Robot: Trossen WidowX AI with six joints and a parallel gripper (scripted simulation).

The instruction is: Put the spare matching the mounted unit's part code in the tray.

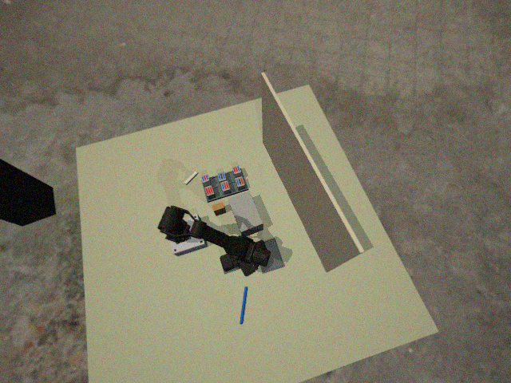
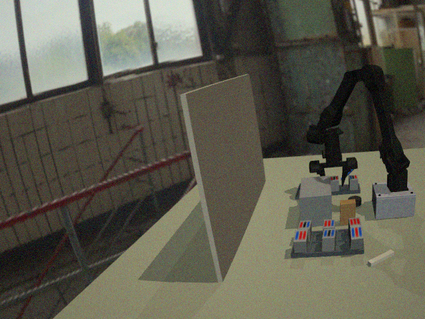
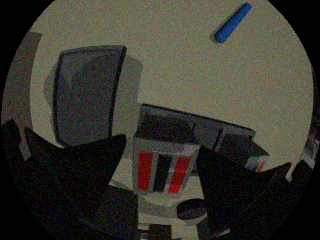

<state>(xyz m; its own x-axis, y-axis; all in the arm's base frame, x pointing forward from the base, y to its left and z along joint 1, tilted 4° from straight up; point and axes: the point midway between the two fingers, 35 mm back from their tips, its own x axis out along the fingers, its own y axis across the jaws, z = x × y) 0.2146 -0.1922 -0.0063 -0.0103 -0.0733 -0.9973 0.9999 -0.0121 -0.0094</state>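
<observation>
My gripper tip is now 20 mm below the grey spare. From my gripper tip the other things lie so: striped block 80 mm behind, 10 mm to the left, 20 mm above; blue marker 70 mm behind, 160 mm to the right, 10 mm below; dark tray 100 mm ahead, 20 mm to the right, 10 mm below.
</observation>
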